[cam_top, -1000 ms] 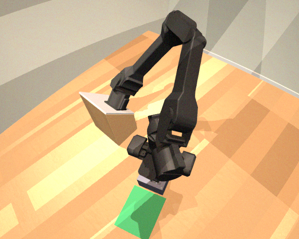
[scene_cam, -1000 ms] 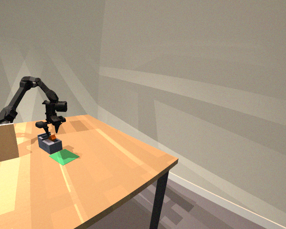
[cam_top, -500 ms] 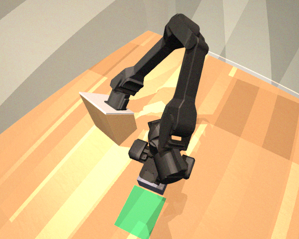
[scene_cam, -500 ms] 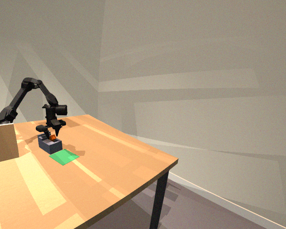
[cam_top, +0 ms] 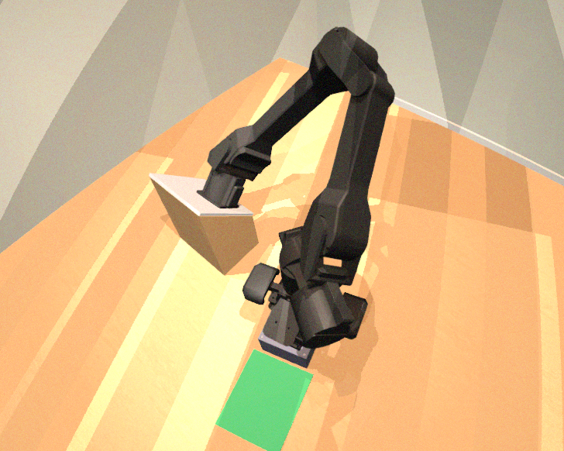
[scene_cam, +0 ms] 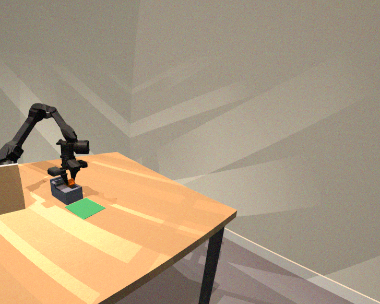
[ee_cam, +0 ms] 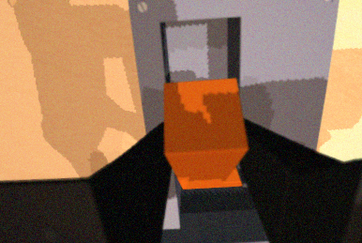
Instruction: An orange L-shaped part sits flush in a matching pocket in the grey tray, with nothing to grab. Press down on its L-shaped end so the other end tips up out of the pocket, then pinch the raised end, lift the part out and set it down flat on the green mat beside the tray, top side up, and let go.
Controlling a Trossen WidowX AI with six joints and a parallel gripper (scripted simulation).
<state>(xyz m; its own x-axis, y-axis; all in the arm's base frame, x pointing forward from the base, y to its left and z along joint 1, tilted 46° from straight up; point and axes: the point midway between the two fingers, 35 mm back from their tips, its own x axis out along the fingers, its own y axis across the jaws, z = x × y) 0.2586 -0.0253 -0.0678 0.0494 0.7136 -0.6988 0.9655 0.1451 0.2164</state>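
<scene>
Now: gripper tip 2 cm past the orange L-shaped part, 3 cm to the right of it and 3 cm above it. Round my gripper tip: green mat (2 cm ahead, 14 cm to the right, 8 cm below).
</scene>
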